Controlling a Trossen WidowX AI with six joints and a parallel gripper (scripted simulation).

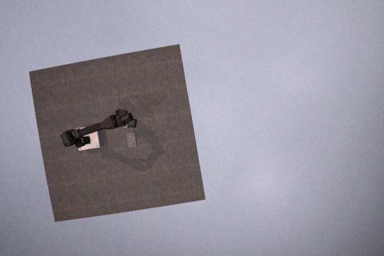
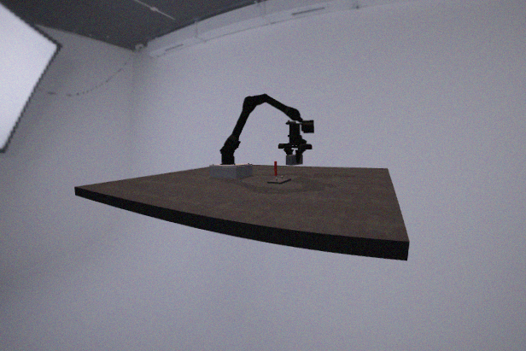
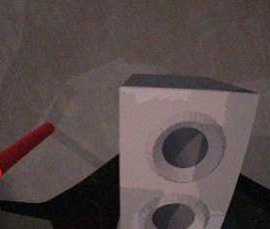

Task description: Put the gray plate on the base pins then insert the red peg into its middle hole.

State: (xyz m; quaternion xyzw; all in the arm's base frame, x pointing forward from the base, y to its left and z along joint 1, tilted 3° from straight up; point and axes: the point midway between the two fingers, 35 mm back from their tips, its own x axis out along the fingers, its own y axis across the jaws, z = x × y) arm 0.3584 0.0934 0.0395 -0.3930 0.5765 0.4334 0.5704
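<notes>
Right now my gripper tip is 120 mm past the red peg, 20 mm to the right of it and 40 mm above it. From my gripper tip the other things lie so: gray plate 30 mm above.
</notes>
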